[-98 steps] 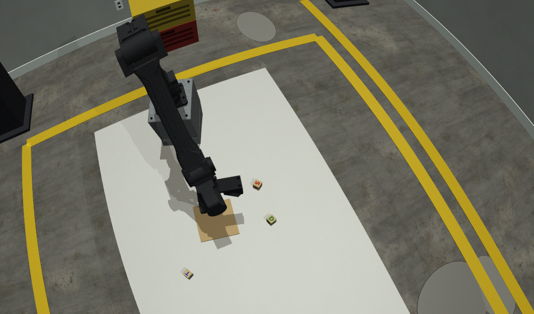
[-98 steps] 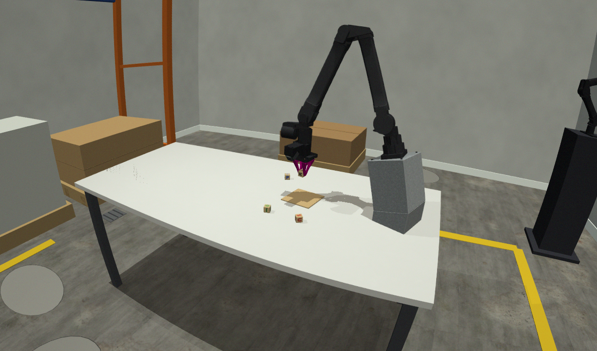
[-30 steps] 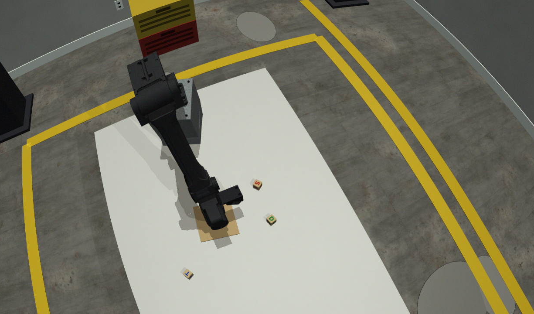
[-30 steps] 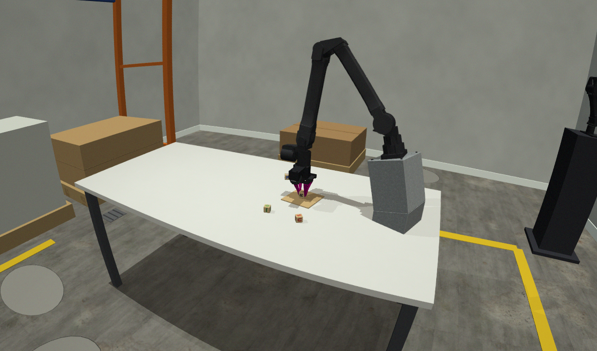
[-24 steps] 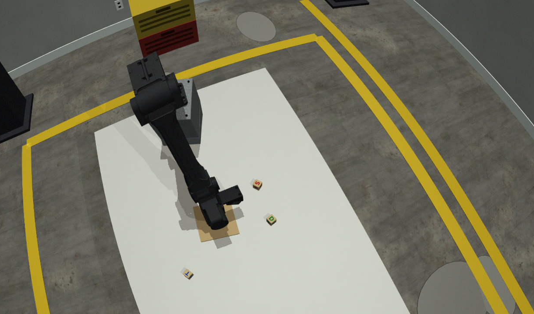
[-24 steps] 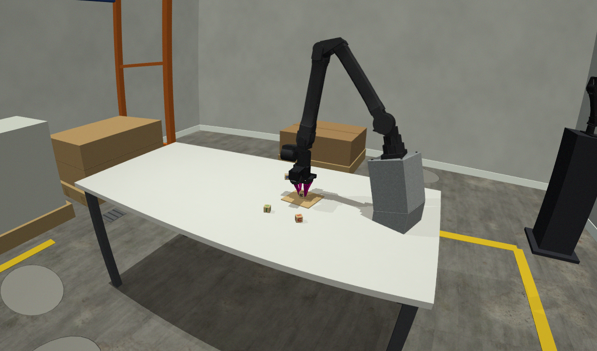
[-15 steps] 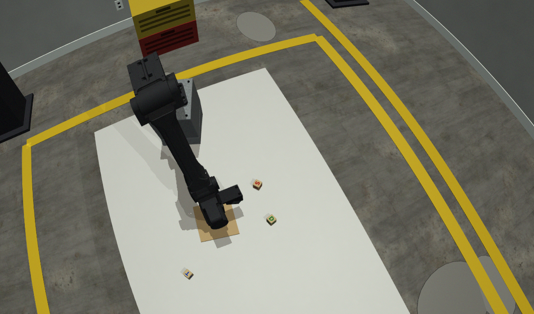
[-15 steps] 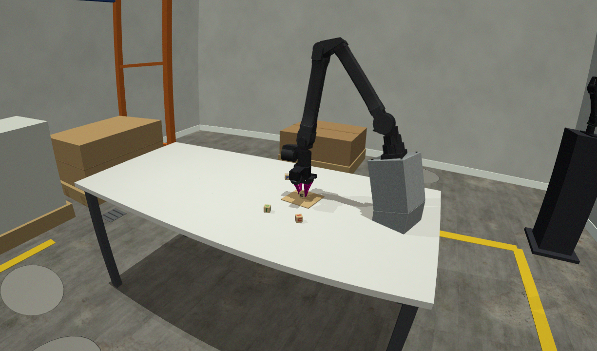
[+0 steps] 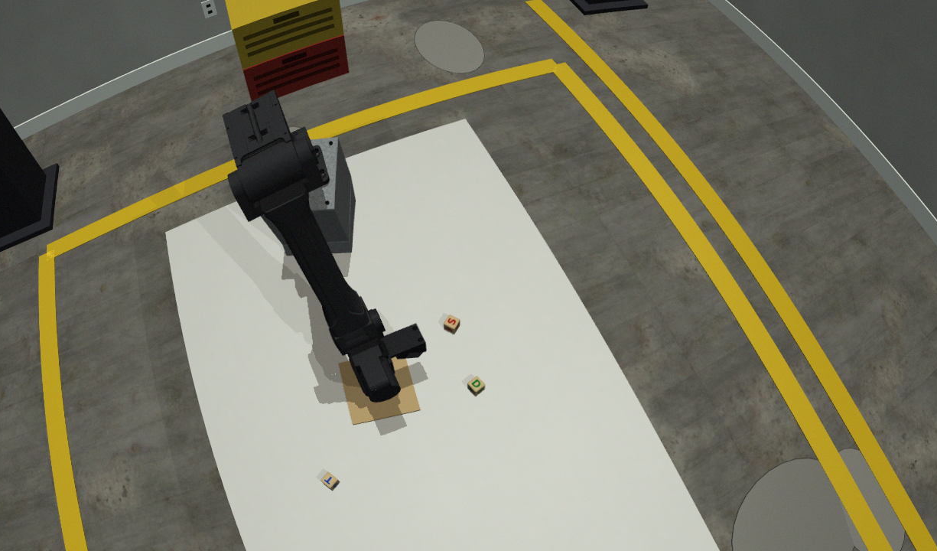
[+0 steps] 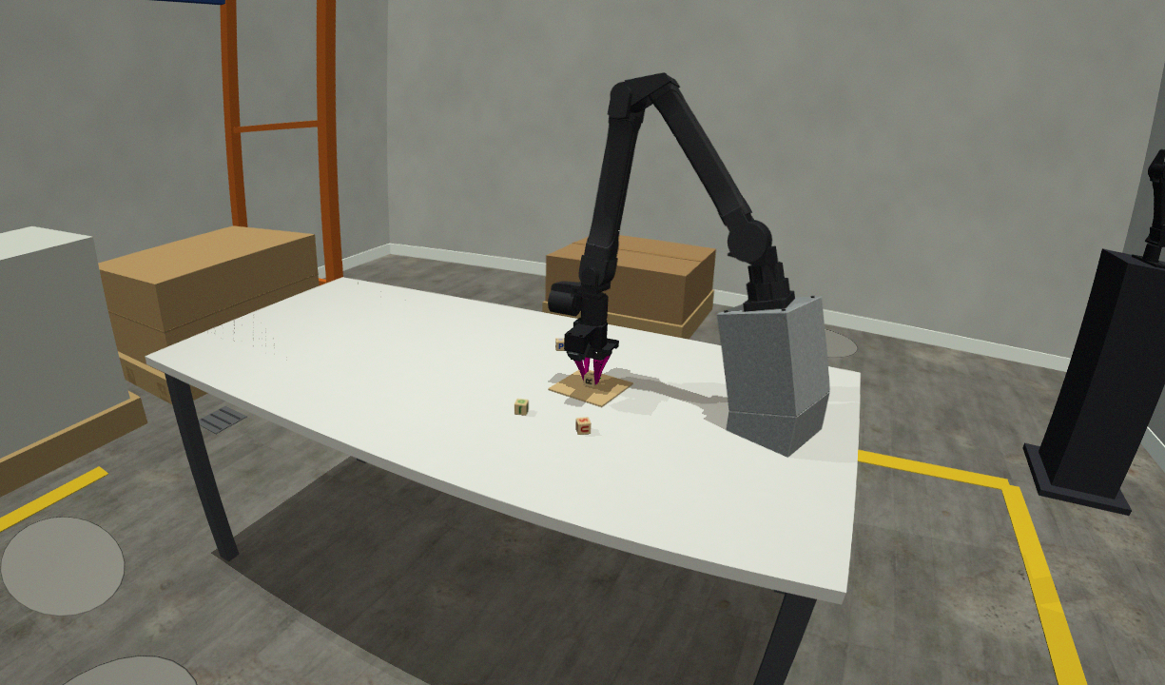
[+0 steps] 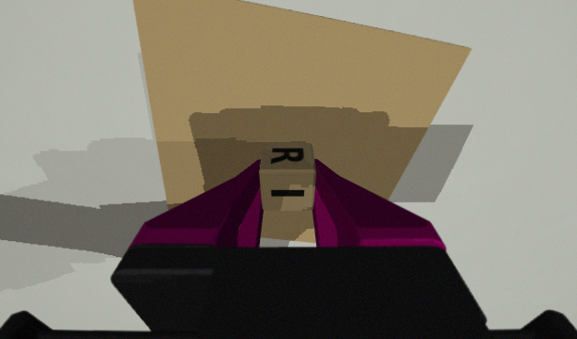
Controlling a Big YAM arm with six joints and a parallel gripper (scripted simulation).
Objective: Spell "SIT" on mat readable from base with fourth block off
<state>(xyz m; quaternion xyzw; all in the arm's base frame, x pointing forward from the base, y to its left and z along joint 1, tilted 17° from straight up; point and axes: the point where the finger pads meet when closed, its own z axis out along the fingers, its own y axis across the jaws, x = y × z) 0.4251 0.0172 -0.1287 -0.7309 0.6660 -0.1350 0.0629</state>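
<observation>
Right now my hand is right at the I block. From my hand the other things lie so: S block: 190 mm to the left, 80 mm behind, 10 mm below; D block: 180 mm to the left, 70 mm ahead, 10 mm below; tan mat: 20 mm below.
</observation>
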